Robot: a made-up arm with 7 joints. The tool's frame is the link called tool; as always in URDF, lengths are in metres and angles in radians. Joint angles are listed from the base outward.
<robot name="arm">
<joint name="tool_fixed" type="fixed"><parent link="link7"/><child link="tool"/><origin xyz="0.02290 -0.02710 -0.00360" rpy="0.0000 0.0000 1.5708"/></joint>
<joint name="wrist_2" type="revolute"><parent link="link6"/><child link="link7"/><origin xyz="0.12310 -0.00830 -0.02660" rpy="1.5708 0.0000 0.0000"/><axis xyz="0 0 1"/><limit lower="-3.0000" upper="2.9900"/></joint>
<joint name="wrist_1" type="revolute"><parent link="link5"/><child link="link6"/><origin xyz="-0.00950 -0.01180 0.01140" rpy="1.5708 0.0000 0.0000"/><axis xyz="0 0 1"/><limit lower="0.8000" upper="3.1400"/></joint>
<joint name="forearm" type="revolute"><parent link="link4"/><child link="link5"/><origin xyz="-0.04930 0.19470 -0.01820" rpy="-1.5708 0.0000 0.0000"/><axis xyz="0 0 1"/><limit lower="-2.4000" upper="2.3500"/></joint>
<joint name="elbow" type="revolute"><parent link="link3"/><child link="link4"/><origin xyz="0.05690 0.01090 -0.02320" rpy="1.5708 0.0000 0.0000"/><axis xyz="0 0 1"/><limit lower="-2.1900" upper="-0.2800"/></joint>
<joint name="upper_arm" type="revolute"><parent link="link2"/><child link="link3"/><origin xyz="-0.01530 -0.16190 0.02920" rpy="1.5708 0.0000 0.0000"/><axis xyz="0 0 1"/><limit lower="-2.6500" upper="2.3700"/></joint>
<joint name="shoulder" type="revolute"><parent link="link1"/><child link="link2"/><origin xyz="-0.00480 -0.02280 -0.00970" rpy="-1.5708 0.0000 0.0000"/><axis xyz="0 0 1"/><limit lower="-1.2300" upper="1.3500"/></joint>
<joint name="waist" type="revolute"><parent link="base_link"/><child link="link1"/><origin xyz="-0.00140 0.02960 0.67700" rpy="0.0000 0.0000 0.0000"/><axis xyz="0 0 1"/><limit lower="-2.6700" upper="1.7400"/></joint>
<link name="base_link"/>
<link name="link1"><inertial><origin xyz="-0.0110 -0.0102 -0.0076"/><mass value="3.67"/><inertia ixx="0.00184" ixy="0" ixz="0" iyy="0.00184" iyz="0" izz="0.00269"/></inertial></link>
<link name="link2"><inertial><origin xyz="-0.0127 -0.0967 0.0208"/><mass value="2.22"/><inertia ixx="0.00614" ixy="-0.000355" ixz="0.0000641" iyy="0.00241" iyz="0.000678" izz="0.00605"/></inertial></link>
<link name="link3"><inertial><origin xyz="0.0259 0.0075 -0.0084"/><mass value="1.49"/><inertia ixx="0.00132" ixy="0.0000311" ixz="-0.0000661" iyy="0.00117" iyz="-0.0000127" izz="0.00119"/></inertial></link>
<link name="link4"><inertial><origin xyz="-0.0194 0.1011 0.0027"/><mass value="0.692"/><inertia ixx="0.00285" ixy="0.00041" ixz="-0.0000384" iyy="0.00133" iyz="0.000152" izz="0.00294"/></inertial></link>
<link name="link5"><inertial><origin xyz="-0.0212 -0.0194 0.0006"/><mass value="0.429"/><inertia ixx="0.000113" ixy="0" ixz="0" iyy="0.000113" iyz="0" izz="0.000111"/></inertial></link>
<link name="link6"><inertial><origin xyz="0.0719 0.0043 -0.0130"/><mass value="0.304"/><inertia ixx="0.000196" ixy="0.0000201" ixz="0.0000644" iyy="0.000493" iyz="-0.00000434" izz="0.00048"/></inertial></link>
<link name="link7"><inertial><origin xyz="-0.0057 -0.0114 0.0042"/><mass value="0.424"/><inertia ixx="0.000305" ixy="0" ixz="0" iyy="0.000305" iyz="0" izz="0.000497"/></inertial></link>
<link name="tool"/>
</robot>
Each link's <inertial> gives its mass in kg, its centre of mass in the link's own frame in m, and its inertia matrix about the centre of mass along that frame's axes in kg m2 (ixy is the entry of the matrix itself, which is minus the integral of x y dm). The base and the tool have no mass. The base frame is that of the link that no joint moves.
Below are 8 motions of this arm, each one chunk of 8 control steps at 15 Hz.
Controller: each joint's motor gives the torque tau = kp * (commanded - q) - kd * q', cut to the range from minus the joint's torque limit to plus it. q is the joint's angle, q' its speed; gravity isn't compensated. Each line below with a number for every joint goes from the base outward.
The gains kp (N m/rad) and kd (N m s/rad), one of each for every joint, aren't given. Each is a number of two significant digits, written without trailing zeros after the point. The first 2 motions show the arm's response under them.
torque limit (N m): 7.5 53 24 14 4.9 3.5 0.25
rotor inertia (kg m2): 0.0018 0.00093 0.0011 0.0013 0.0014 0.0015 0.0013
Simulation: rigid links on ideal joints. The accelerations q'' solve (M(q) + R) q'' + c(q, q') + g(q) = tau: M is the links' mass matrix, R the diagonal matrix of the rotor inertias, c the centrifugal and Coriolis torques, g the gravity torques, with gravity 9.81 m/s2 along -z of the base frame. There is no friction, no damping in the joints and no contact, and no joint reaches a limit. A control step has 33 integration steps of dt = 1/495 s. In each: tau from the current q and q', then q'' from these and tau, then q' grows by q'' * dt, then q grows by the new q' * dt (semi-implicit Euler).
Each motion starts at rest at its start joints. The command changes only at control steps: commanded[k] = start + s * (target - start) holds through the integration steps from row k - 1 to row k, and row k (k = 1, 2, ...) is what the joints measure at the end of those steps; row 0 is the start. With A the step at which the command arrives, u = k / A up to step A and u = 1 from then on. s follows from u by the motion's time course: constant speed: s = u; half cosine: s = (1 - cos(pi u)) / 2; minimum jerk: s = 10 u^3 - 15 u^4 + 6 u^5; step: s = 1 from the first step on.
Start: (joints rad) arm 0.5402 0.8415 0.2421 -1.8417 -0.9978 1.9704 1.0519
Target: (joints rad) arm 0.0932 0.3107 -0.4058 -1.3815 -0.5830 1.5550 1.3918
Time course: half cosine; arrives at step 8
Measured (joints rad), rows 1 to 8:
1: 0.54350 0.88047 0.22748 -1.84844 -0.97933 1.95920 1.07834
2: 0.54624 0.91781 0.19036 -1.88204 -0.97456 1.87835 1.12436
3: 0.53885 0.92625 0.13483 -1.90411 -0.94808 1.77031 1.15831
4: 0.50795 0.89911 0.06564 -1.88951 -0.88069 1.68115 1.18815
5: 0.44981 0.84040 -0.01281 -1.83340 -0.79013 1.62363 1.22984
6: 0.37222 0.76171 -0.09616 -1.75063 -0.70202 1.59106 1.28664
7: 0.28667 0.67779 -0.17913 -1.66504 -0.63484 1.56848 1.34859
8: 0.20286 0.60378 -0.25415 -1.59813 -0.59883 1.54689 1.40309
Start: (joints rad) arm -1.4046 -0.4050 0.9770 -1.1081 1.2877 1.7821 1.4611
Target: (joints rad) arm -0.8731 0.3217 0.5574 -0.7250 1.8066 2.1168 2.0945
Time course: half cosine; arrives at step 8
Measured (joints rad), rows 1 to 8:
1: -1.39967 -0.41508 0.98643 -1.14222 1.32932 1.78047 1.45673
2: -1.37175 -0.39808 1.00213 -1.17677 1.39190 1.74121 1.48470
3: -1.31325 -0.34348 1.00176 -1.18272 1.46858 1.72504 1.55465
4: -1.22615 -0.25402 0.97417 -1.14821 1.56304 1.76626 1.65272
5: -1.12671 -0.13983 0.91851 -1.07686 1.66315 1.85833 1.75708
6: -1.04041 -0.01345 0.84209 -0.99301 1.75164 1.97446 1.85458
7: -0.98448 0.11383 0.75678 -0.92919 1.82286 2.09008 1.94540
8: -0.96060 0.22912 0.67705 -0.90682 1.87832 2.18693 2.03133
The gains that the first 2 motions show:
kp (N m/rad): 12 38 16 15 3.3 3.2 0.22
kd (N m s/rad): 1.9 5.4 2.8 1.8 0.19 0.25 0.04
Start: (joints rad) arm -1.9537 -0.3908 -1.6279 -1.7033 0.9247 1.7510 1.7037
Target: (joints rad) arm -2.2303 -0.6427 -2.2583 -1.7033 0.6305 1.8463 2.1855
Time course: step
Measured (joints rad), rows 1 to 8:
1: -1.91571 -0.47603 -1.74624 -1.73229 0.69204 1.68914 1.73455
2: -1.93899 -0.57967 -1.91478 -1.80937 0.64985 1.67164 1.84895
3: -2.00266 -0.67317 -2.08384 -1.86481 0.67238 1.71779 2.01880
4: -2.08724 -0.74511 -2.22498 -1.88291 0.69953 1.78525 2.17006
5: -2.17502 -0.79288 -2.32968 -1.87772 0.71853 1.84093 2.26920
6: -2.25118 -0.82114 -2.40065 -1.86512 0.72761 1.87341 2.32101
7: -2.30629 -0.83669 -2.44435 -1.85433 0.72932 1.88464 2.34240
8: -2.33714 -0.84518 -2.46743 -1.84852 0.72621 1.88041 2.34738

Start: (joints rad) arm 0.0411 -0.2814 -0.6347 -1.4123 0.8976 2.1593 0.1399
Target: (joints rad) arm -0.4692 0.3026 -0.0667 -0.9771 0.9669 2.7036 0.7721
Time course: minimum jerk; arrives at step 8
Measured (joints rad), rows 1 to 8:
1: 0.03840 -0.28420 -0.63783 -1.45371 0.94089 2.16618 0.10734
2: 0.01542 -0.25799 -0.63829 -1.49910 1.01285 2.18099 0.07175
3: -0.03402 -0.19589 -0.61071 -1.51030 1.06795 2.23601 0.07404
4: -0.10821 -0.10099 -0.54585 -1.47347 1.10243 2.33474 0.12221
5: -0.19423 0.01492 -0.45161 -1.39937 1.11718 2.45543 0.20948
6: -0.27299 0.13487 -0.34639 -1.31671 1.11843 2.56236 0.31584
7: -0.33112 0.24178 -0.25140 -1.25538 1.12094 2.62527 0.41672
8: -0.36799 0.32495 -0.18069 -1.22778 1.13627 2.63897 0.49832

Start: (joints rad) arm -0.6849 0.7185 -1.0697 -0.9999 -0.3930 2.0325 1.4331
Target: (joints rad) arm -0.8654 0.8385 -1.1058 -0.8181 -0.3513 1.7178 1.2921
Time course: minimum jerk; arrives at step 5
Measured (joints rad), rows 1 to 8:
1: -0.68995 0.75523 -1.05673 -1.01755 -0.39789 2.02629 1.43366
2: -0.69845 0.82470 -1.02521 -1.04408 -0.44655 1.94692 1.40100
3: -0.71705 0.90670 -0.98978 -1.05313 -0.47196 1.82570 1.32880
4: -0.74620 0.98141 -0.96045 -1.04882 -0.46082 1.71718 1.25020
5: -0.77953 1.03438 -0.94148 -1.04591 -0.43841 1.65350 1.19314
6: -0.81201 1.06595 -0.93239 -1.04362 -0.42019 1.62520 1.16370
7: -0.84010 1.08208 -0.93067 -1.03877 -0.40857 1.61517 1.15568
8: -0.86168 1.08852 -0.93314 -1.03169 -0.40195 1.61386 1.15978

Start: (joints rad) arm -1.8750 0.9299 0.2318 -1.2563 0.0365 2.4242 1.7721
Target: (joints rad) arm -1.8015 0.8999 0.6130 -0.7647 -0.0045 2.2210 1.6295
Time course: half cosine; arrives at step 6
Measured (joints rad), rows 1 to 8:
1: -1.87438 0.97380 0.23168 -1.26407 0.04383 2.41551 1.76808
2: -1.87767 1.04038 0.23680 -1.28814 0.07340 2.29362 1.77026
3: -1.88262 1.10643 0.25426 -1.29213 0.09424 2.12936 1.78982
4: -1.88109 1.15775 0.28659 -1.26137 0.09143 2.00106 1.81450
5: -1.86748 1.18614 0.33098 -1.20028 0.07226 1.93819 1.82584
6: -1.84379 1.19131 0.37759 -1.13057 0.05256 1.94076 1.81588
7: -1.81815 1.18140 0.41805 -1.07049 0.04081 1.97828 1.79067
8: -1.79757 1.16719 0.44985 -1.02553 0.03661 2.01403 1.76126

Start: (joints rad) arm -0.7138 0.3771 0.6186 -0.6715 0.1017 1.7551 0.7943
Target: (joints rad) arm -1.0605 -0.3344 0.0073 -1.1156 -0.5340 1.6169 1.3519
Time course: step
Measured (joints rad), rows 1 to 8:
1: -0.78862 0.16164 0.43696 -0.92967 -0.33809 1.65773 0.86786
2: -0.84420 0.00213 0.32238 -1.11476 -0.53193 1.47336 0.96056
3: -0.91234 -0.09116 0.22872 -1.22525 -0.55215 1.39944 1.04430
4: -0.97943 -0.14921 0.14935 -1.28329 -0.54784 1.37421 1.12019
5: -1.03163 -0.18901 0.08788 -1.31038 -0.54580 1.36565 1.18327
6: -1.06499 -0.21858 0.04544 -1.31978 -0.54475 1.36669 1.22786
7: -1.08150 -0.24143 0.02015 -1.31955 -0.54308 1.37559 1.25296
8: -1.08577 -0.25913 0.00819 -1.31484 -0.54107 1.38937 1.26164

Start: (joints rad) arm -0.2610 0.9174 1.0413 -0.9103 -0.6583 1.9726 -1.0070
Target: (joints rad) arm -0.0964 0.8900 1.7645 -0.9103 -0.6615 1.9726 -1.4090
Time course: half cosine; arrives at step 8
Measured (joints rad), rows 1 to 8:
1: -0.25709 0.95682 1.03180 -0.92970 -0.65292 1.96875 -1.01128
2: -0.25891 1.01783 1.01455 -0.97853 -0.63624 1.88365 -1.03316
3: -0.26170 1.07708 1.01204 -1.02952 -0.62722 1.78301 -1.07888
4: -0.25796 1.12237 1.03751 -1.06628 -0.62478 1.71444 -1.14567
5: -0.24260 1.14845 1.09464 -1.08263 -0.62445 1.68909 -1.22501
6: -0.21456 1.15606 1.17696 -1.08107 -0.62375 1.69944 -1.30559
7: -0.17730 1.14934 1.27003 -1.06892 -0.62333 1.73007 -1.37542
8: -0.13750 1.13374 1.35564 -1.05395 -0.62495 1.76575 -1.42396

